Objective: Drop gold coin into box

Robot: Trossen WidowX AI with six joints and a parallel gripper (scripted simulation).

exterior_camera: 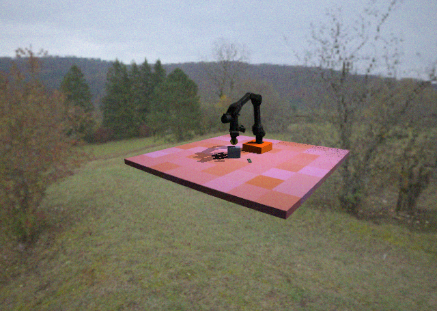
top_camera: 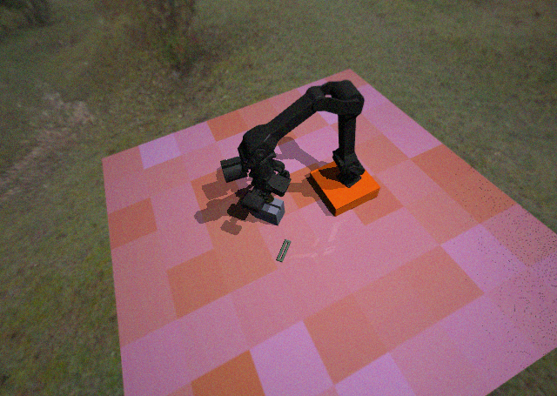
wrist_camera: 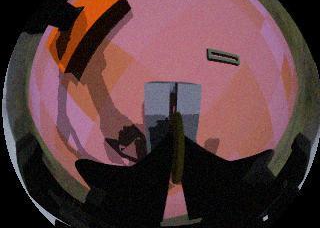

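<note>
My gripper tip is now 2 cm below the gold coin.
</note>
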